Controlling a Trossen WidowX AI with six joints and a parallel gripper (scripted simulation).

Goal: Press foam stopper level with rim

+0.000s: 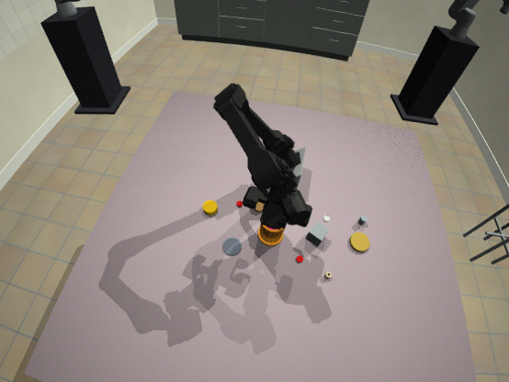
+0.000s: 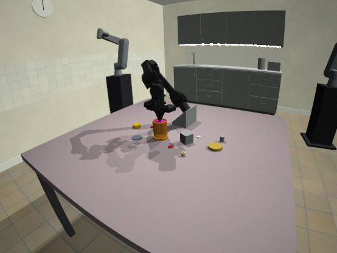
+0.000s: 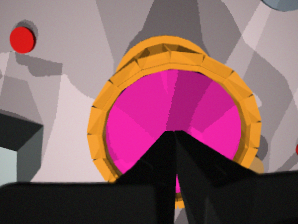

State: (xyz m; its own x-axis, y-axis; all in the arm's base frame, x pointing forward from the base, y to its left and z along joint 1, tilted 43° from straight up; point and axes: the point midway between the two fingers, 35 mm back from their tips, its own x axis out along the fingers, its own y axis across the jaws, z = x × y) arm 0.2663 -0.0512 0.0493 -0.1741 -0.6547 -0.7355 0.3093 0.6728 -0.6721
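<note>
Now: hand 5 cm above the magenta foam stopper. From my hand the other things lie so: grey cube: 15 cm to the left, 11 cm below; red button: 13 cm below, 10 cm to the left, 8 cm ahead; brown disc: 12 cm below, 10 cm behind, 4 cm to the right.
</note>
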